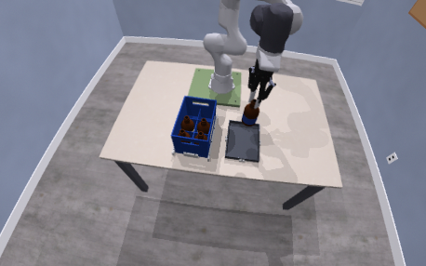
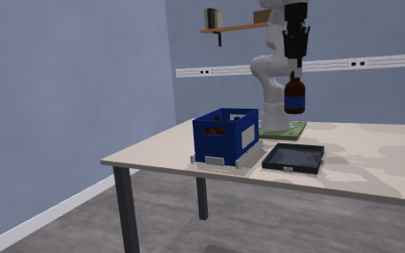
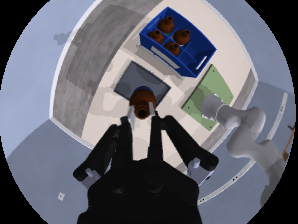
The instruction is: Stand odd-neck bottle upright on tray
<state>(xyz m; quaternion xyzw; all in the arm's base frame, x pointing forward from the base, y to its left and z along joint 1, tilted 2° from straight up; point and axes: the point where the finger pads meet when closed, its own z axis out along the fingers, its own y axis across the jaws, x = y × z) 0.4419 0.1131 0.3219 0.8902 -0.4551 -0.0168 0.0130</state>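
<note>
The bottle is 9 cm below my hand. Round my hand: blue crate 4 cm behind, 27 cm to the right, 27 cm below; then dark tray 34 cm below.
</note>
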